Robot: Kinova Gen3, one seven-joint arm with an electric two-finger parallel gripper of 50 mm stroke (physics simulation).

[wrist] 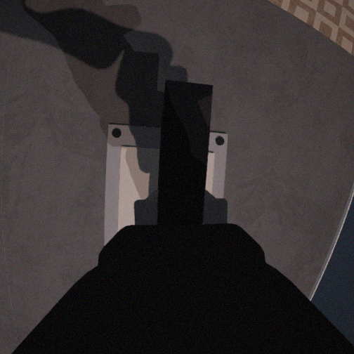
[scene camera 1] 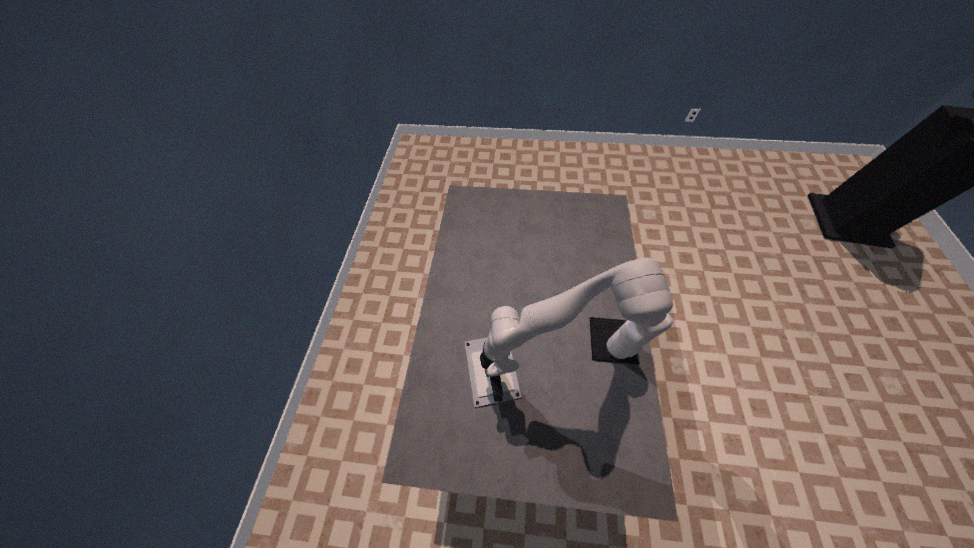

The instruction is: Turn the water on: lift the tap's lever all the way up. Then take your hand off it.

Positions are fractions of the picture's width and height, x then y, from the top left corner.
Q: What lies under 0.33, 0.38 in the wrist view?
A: A base plate.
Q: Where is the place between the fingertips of my gripper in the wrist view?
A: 0.51, 0.57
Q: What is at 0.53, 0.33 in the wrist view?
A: A lever.
